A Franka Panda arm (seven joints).
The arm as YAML. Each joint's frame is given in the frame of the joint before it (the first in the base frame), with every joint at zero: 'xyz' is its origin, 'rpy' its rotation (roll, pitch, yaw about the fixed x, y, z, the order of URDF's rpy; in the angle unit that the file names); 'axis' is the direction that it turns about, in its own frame. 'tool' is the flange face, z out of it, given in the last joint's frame.
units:
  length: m
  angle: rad
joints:
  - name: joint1
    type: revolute
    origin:
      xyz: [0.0, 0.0, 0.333]
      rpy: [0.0, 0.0, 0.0]
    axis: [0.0, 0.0, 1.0]
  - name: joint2
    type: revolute
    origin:
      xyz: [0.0, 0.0, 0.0]
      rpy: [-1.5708, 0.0, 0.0]
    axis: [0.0, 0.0, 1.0]
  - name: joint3
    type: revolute
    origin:
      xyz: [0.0, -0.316, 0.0]
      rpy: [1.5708, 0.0, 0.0]
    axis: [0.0, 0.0, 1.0]
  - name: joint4
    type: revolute
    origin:
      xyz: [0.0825, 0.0, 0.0]
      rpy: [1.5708, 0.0, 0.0]
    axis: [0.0, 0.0, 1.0]
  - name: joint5
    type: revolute
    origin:
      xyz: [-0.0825, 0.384, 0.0]
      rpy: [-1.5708, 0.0, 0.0]
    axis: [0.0, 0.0, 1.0]
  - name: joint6
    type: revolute
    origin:
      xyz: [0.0, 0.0, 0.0]
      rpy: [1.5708, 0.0, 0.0]
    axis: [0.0, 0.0, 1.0]
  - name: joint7
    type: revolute
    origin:
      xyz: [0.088, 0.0, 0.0]
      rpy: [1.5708, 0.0, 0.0]
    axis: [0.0, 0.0, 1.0]
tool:
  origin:
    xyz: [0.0, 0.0, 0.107]
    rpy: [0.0, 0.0, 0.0]
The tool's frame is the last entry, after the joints.
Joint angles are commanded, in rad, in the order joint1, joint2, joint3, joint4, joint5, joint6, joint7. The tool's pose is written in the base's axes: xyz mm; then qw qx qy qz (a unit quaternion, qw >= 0). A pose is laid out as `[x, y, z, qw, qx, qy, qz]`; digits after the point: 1 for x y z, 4 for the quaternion.
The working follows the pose.
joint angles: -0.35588, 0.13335, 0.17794, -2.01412, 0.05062, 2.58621, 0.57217
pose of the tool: [605.1, -113.2, 436.7, 0.0712, -0.8996, 0.3771, -0.2084]
Where each joint sits with the arm in this pose, in the base's axes (m; each line is computed from the numbers above, not from the rounded line before):
joint1: 0.0000 0.0000 0.3330
joint2: 0.0000 0.0000 0.3330
joint3: 0.0394 -0.0146 0.6462
joint4: 0.1199 -0.0290 0.6354
joint5: 0.4818 -0.0913 0.4960
joint6: 0.4818 -0.0913 0.4960
joint7: 0.5592 -0.1101 0.5334
the tool: 0.6051 -0.1132 0.4367

